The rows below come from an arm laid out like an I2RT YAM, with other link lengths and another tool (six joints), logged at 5 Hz.
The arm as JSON. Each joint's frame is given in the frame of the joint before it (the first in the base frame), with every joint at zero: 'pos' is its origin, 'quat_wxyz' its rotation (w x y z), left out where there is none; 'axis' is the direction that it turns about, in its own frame. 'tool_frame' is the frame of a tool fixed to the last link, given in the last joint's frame.
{
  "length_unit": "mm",
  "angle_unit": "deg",
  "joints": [
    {
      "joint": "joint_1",
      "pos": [
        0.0,
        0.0,
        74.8
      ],
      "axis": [
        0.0,
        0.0,
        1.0
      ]
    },
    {
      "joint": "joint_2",
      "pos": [
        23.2,
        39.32,
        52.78
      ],
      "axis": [
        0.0,
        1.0,
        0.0
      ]
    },
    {
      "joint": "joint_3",
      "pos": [
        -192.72,
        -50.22,
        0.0
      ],
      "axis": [
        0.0,
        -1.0,
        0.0
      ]
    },
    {
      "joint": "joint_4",
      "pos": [
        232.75,
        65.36,
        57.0
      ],
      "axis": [
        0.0,
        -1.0,
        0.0
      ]
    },
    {
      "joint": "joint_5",
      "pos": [
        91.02,
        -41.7,
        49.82
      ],
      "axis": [
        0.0,
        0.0,
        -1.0
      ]
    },
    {
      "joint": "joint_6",
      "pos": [
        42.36,
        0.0,
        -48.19
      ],
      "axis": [
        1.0,
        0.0,
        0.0
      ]
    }
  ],
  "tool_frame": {
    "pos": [
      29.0,
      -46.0,
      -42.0
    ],
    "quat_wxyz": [
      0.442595,
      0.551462,
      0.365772,
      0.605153
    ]
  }
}
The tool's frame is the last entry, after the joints.
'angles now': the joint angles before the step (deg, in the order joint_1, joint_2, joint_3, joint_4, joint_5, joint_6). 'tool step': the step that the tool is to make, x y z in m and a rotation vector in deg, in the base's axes. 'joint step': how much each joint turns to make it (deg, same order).
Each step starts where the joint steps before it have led.
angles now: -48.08 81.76 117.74 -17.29 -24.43 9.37
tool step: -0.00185 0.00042 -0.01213 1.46 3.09 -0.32
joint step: -0.01 -0.99 -1.37 -3.39 -0.09 -1.49
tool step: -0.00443 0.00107 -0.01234 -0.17 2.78 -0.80
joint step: -0.08 -2.59 -4.05 -1.31 0.19 -2.52
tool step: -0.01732 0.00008 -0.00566 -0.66 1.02 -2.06
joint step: -2.34 -4.02 -4.49 -0.21 -0.52 -1.23
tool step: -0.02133 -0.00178 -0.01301 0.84 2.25 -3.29
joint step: -3.22 -4.18 -4.74 -2.06 -0.15 -1.38
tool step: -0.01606 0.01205 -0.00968 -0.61 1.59 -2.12
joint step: -0.49 -5.95 -5.77 -1.46 1.38 -2.04
